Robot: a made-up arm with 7 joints.
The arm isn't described. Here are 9 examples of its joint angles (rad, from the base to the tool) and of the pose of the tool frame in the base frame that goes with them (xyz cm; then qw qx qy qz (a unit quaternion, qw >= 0)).
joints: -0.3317 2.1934 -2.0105 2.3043 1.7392 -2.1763 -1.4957
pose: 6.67 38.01 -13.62 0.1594 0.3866 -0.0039 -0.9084
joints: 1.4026 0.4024 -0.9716 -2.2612 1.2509 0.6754 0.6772
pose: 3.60 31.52 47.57 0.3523 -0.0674 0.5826 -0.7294
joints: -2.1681 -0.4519 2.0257 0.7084 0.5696 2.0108 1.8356
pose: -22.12 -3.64 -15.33 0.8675 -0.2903 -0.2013 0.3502
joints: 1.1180 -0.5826 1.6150 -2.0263 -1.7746 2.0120 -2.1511
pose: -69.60 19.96 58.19 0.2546 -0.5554 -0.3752 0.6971
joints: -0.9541 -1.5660 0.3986 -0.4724 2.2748 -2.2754 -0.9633
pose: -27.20 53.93 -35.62 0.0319 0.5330 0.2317 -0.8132
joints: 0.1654 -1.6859 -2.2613 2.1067 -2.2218 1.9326 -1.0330
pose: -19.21 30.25 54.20 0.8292 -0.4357 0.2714 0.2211
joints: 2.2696 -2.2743 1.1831 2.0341 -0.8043 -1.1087 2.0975
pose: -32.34 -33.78 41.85 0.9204 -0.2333 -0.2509 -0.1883
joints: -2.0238 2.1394 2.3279 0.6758 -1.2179 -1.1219 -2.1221
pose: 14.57 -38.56 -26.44 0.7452 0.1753 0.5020 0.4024
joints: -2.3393 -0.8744 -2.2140 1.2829 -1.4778 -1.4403 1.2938
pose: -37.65 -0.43 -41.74 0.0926 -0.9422 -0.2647 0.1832
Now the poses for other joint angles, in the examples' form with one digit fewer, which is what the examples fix.
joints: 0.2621 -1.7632 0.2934 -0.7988 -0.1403 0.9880 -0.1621
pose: -1.9 58.4 27.8 0.305 -0.218 0.804 0.461
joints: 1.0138 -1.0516 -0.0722 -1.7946 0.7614 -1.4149 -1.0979
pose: -40.3 21.0 46.1 0.262 0.040 -0.880 0.395
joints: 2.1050 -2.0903 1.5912 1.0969 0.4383 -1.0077 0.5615
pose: -10.3 -10.5 32.1 0.376 -0.402 -0.517 -0.656
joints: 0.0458 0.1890 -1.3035 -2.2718 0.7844 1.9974 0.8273
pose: -10.5 44.4 -17.5 0.179 -0.303 -0.284 0.892
